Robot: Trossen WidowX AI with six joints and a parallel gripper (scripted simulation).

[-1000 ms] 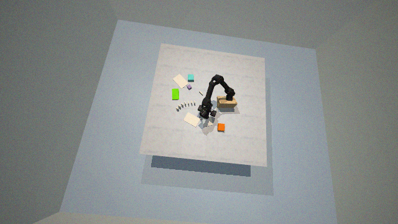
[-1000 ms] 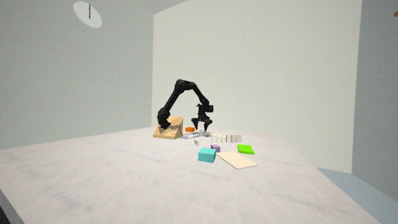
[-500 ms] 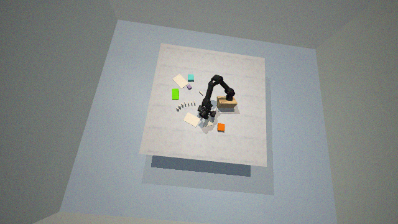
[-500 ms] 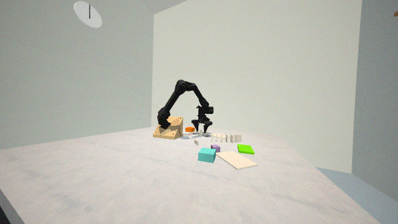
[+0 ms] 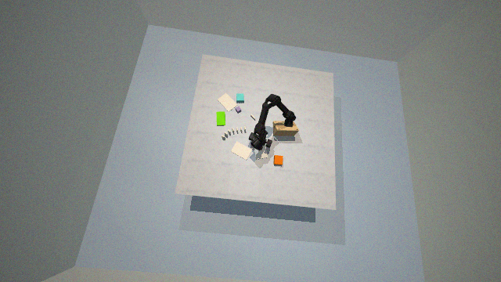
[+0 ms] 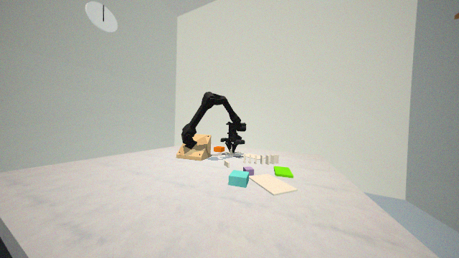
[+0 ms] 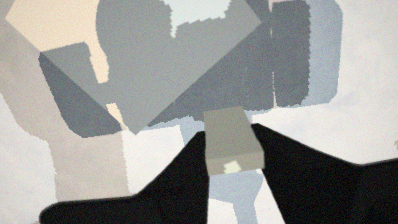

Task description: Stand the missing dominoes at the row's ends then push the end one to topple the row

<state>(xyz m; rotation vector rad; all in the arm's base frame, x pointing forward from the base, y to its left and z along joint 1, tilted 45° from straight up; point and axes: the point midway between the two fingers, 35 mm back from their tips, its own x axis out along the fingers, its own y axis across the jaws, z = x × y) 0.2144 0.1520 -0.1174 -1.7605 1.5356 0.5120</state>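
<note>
My gripper tip is now 26 cm to the left of the purple cube, 24 cm short of it and 1 cm above it. The rest, counted from my gripper tip: green tile (37 cm ahead, 15 cm to the right, 2 cm below); teal block (38 cm to the right, 25 cm ahead, 1 cm below); orange cube (19 cm behind, 11 cm to the left, 1 cm below).
</note>
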